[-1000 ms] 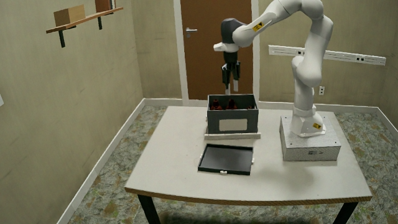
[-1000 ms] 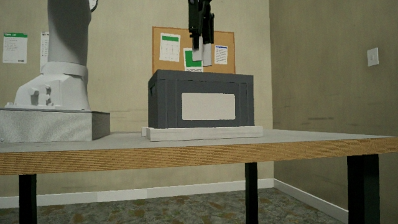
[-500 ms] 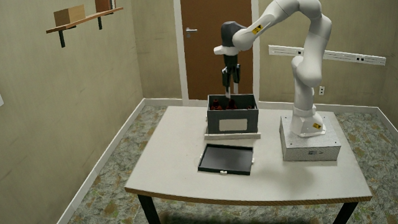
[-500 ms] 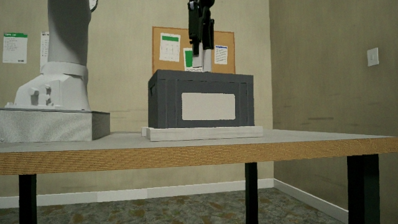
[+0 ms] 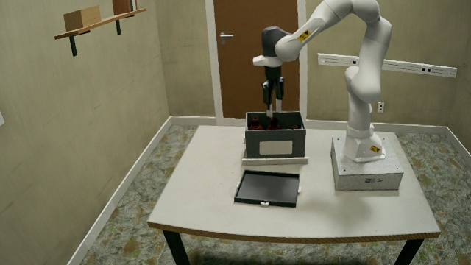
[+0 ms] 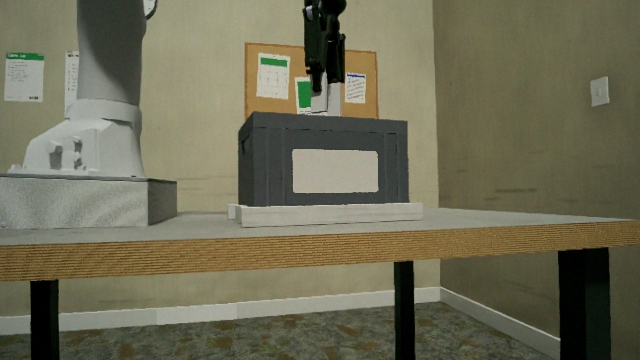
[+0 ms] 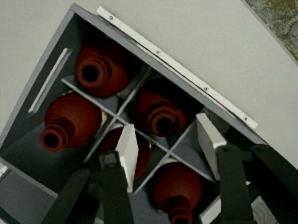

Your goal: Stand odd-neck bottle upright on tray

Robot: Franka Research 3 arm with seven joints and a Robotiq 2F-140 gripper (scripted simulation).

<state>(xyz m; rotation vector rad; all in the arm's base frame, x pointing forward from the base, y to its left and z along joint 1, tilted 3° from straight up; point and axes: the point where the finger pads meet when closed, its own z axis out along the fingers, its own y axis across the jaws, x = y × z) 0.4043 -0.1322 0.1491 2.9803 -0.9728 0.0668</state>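
My gripper is now 13 cm above the dark grey crate, 4 cm to the right of it and 1 cm past it. Also, from my hand: dark tray: 33 cm to the left, 20 cm below, 2 cm behind.
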